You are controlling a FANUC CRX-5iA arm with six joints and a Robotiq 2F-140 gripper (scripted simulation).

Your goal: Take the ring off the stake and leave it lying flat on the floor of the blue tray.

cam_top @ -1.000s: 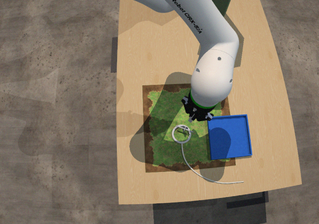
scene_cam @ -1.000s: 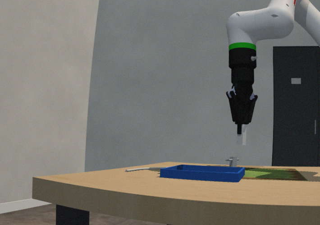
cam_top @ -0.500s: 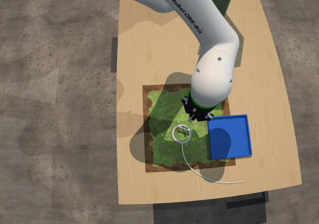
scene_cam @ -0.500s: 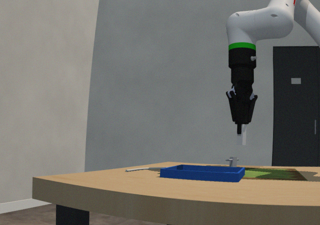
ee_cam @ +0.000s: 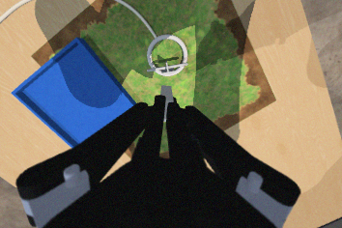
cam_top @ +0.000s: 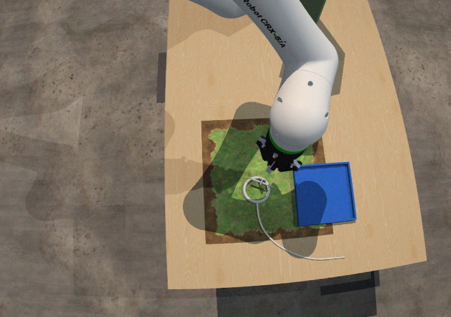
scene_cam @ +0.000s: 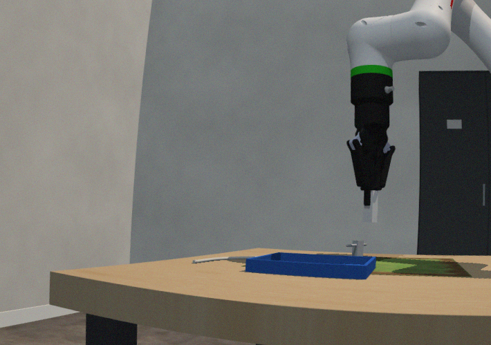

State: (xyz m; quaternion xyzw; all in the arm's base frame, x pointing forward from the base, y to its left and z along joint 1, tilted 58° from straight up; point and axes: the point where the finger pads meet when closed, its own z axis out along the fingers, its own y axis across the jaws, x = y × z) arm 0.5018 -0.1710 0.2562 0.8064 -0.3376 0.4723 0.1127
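Now: hand 3 cm short of the ring, 5 cm to the left of it and 11 cm above it. From my hand the other things lie so: grey stake 1 cm ahead, 3 cm to the right, 10 cm below; green mat 13 cm below; blue tray 14 cm ahead, 14 cm to the left, 11 cm below.
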